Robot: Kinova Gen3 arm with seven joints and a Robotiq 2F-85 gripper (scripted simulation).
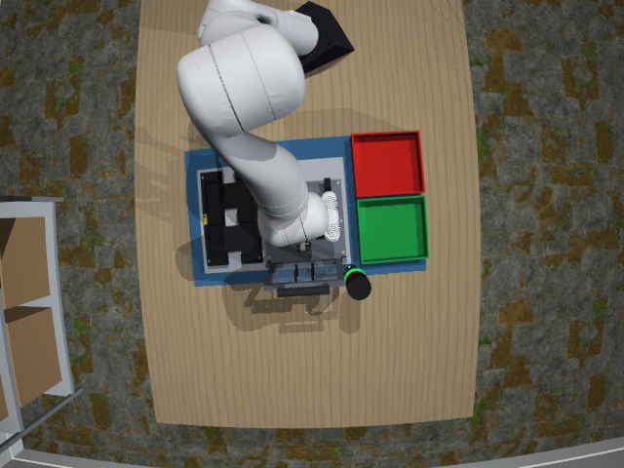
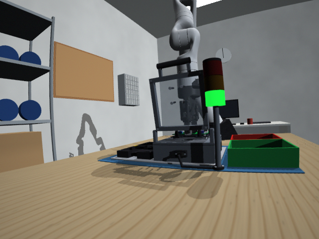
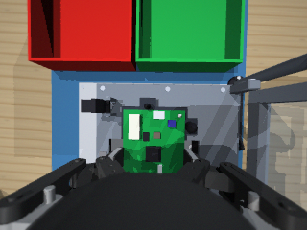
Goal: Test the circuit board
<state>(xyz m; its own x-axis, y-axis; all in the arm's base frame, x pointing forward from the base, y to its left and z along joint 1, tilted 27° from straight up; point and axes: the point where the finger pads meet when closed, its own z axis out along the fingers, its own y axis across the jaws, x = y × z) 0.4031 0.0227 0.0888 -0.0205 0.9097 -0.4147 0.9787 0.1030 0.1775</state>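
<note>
Right now the green circuit board is 1 cm below my hand. From my hand the other things lie so: black hook 6 cm behind, 6 cm to the left; clear lid 12 cm ahead, 10 cm above; green bin 4 cm ahead, 20 cm to the left, 7 cm below.
</note>
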